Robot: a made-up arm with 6 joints. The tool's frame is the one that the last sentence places.
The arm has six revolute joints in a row. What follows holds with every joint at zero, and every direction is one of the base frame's.
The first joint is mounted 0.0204 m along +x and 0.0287 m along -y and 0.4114 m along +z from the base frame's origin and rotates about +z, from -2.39 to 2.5 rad.
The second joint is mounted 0.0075 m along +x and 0.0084 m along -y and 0.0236 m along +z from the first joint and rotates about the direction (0.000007, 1, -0.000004), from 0.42 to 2.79 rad.
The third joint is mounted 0.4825 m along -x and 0.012 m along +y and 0.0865 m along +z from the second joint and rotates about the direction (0.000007, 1, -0.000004), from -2.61 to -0.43 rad.
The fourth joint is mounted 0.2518 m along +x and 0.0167 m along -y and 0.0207 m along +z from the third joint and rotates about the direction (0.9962, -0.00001, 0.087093), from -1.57 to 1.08 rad.
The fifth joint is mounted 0.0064 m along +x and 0.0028 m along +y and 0.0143 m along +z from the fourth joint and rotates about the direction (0.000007, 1, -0.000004), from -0.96 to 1.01 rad.
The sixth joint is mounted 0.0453 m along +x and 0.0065 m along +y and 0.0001 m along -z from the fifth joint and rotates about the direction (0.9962, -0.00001, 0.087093), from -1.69 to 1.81 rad.
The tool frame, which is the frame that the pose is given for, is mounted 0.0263 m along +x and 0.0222 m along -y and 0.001 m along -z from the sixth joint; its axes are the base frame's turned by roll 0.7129, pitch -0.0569 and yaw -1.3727 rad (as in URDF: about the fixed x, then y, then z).
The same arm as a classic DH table. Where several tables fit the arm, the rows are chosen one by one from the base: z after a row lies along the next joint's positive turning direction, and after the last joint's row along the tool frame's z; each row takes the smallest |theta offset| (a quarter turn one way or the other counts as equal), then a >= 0, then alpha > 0; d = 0 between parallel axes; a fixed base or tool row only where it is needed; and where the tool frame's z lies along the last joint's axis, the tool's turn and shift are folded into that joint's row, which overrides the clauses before.
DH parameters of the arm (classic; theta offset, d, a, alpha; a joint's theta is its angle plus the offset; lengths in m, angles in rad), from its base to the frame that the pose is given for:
base (fixed): -0.9529 0.0000 0.0352 0.0000
joint 1: 0.9529 0.4350 0.0075 -1.5708
joint 2: 0.1774 0.0000 -0.4902 0.0000
joint 3: 1.3062 -0.0131 0.0013 1.5708
joint 4: 0.0000 0.2603 -0.0137 -1.5708
joint 5: 0.0000 0.0093 0.0040 1.5708
joint 6: -1.4642 0.0706 0.0224 2.1913
tool (fixed): 0.2493 -0.0011 0.0000 0.0000
Joint limits (rad, base to tool): -2.3900..2.5000 0.4200..2.7900 -2.6100..-0.4300 -1.5700..1.0800 -0.9600..1.0100 -1.6900..1.8100

